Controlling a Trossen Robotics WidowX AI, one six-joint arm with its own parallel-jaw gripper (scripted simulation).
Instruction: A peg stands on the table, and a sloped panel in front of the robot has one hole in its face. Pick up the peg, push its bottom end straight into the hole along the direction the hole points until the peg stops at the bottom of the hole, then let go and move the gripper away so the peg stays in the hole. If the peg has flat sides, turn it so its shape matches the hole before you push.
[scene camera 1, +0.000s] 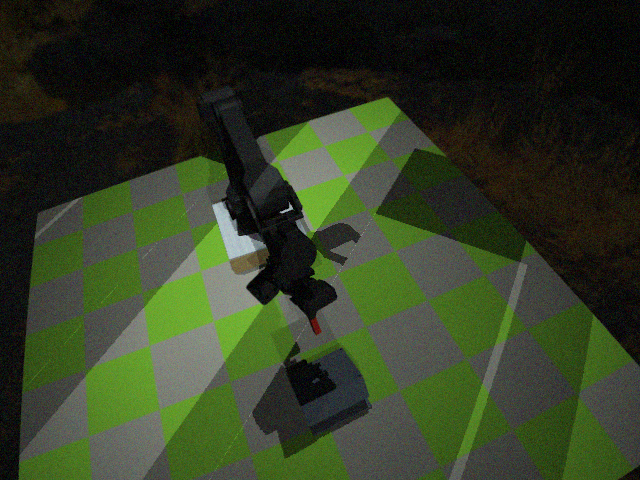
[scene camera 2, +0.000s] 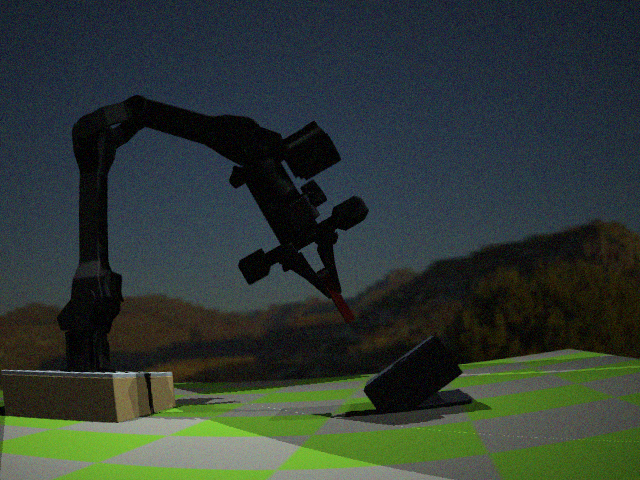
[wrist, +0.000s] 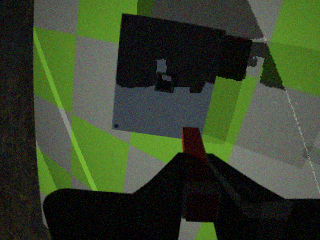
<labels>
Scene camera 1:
my gripper: 311, 316
sloped panel: 321, 399
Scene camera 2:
my gripper: 335, 295
sloped panel: 429, 367
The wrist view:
my gripper: 194, 160
sloped panel: 146, 45
</labels>
